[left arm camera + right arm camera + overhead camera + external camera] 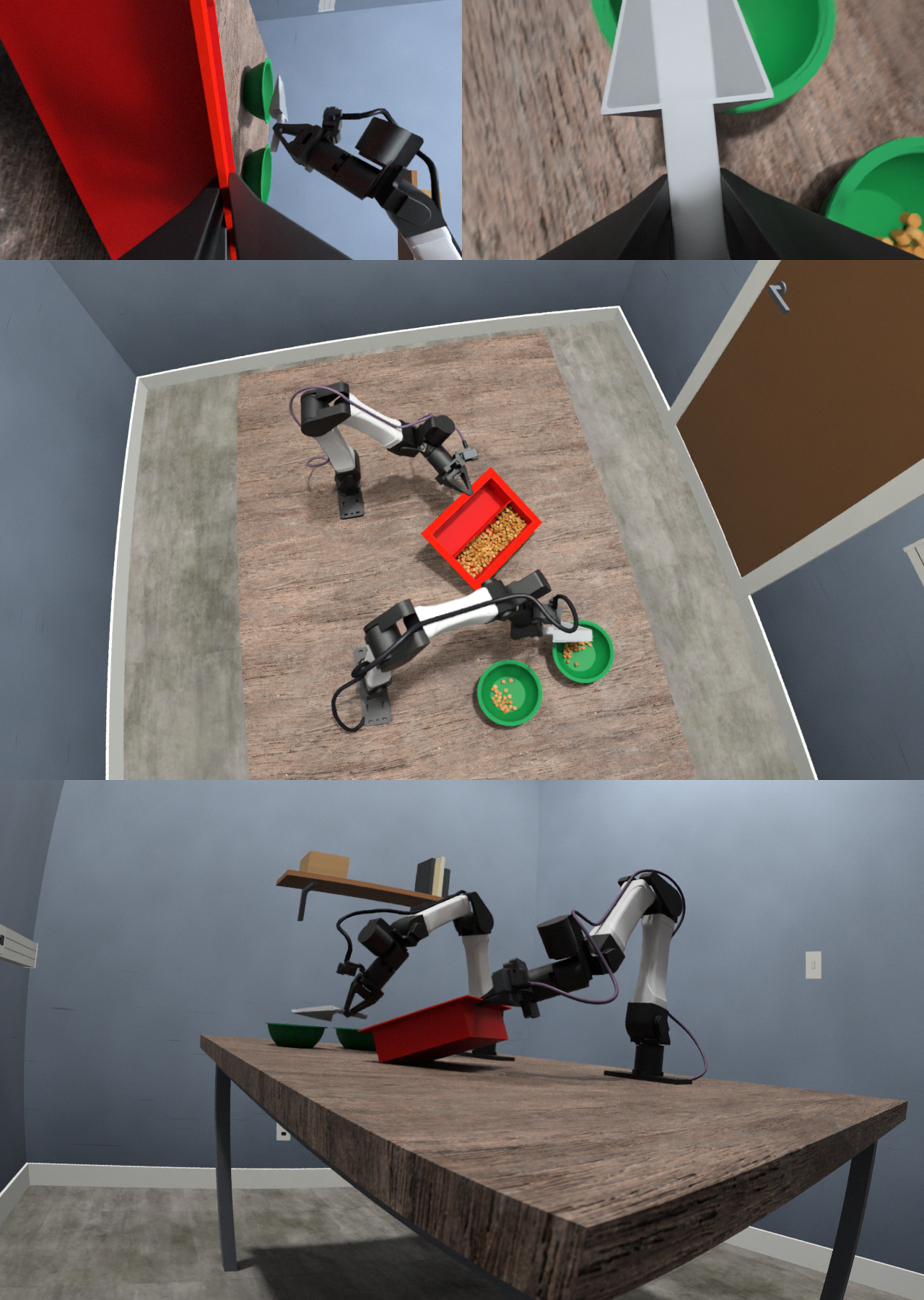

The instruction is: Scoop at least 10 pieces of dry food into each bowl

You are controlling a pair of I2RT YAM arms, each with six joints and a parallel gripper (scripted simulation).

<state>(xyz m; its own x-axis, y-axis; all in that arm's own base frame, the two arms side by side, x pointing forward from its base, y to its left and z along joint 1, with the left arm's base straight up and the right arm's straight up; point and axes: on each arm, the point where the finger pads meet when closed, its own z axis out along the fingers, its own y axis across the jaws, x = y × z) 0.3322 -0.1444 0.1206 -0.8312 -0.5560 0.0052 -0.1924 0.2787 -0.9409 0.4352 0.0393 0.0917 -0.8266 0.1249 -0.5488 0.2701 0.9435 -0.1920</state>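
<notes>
The red box is 20 mm ahead of my left hand, 90 mm to the right of it and 50 mm below it. Also, from my left hand: grey scoop: 150 mm ahead, 410 mm to the right, 30 mm below.
</notes>
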